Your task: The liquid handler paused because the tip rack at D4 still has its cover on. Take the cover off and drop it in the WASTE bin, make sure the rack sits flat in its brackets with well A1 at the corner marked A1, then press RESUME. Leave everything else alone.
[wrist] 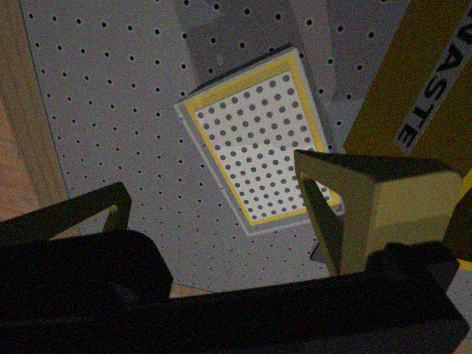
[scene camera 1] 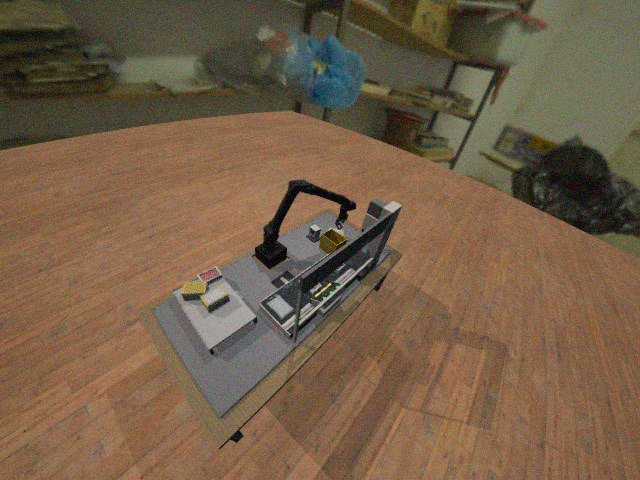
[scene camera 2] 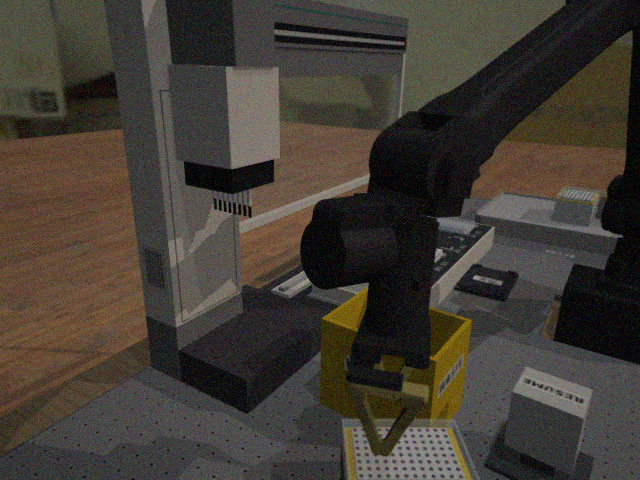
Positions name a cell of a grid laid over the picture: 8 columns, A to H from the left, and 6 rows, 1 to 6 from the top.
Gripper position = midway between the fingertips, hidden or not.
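Yellow WASTE bin (scene camera 2: F5) visible. Raised platform (scene camera 2: G3) visible; scene camera 1 also shows the raised platform (scene camera 1: C5). My gripper (scene camera 2: E6), visible in the wrist view as well, my gripper (wrist: D3), is open and holds nothing.
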